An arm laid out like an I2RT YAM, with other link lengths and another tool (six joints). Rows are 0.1 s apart.
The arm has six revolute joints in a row. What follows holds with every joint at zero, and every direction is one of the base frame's. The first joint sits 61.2 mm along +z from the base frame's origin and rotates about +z. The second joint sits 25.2 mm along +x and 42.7 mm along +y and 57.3 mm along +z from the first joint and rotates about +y. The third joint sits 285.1 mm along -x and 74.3 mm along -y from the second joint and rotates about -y. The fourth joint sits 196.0 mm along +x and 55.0 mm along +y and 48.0 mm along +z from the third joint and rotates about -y. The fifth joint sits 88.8 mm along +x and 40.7 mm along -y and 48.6 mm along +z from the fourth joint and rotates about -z. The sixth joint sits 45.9 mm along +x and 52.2 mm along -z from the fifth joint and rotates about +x. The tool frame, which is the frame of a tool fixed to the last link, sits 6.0 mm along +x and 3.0 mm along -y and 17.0 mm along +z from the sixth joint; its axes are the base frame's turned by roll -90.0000, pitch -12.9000 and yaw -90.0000 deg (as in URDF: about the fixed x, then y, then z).
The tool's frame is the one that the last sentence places.
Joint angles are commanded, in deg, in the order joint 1, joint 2, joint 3, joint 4, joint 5, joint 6. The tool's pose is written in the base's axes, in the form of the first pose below.
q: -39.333, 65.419, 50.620, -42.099, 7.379, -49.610
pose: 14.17, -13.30, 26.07, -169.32, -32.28, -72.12
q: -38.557, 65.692, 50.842, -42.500, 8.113, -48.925
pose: 14.33, -13.20, 26.05, -169.80, -32.12, -72.06
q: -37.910, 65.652, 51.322, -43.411, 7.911, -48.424
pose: 14.41, -12.98, 26.17, -169.58, -31.61, -71.83
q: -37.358, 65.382, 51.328, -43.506, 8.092, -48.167
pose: 14.46, -12.81, 26.24, -169.45, -31.80, -71.66
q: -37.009, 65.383, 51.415, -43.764, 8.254, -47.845
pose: 14.50, -12.72, 26.25, -169.51, -31.68, -71.64
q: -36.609, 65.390, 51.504, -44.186, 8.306, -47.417
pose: 14.53, -12.59, 26.24, -169.52, -31.34, -71.62
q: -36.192, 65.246, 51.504, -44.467, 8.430, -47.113
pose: 14.54, -12.45, 26.24, -169.53, -31.24, -71.52
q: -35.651, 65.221, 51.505, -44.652, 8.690, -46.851
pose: 14.61, -12.31, 26.22, -169.69, -31.19, -71.25
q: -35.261, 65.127, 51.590, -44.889, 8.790, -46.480
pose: 14.64, -12.20, 26.26, -169.59, -31.12, -71.28
